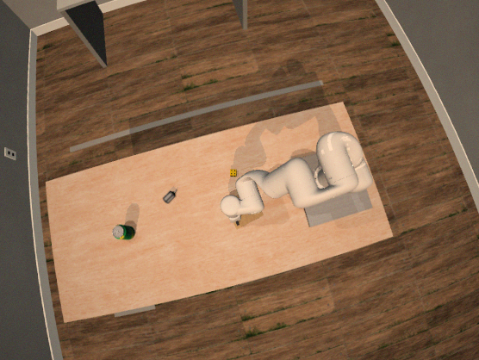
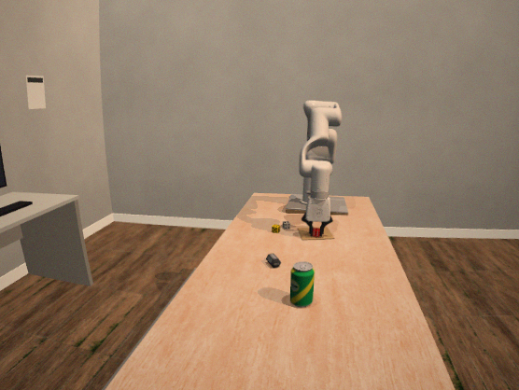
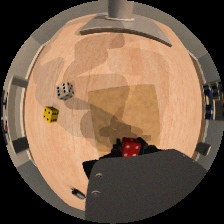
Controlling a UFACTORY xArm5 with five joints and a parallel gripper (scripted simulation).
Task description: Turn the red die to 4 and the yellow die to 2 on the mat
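Right now the red die is 1 cm below my hand. Also, from my hand: brown mat (4 cm behind, 1 cm to the right, 3 cm below); then yellow die (1 cm behind, 18 cm to the right, 1 cm below); then white die (7 cm behind, 15 cm to the right, 1 cm below).
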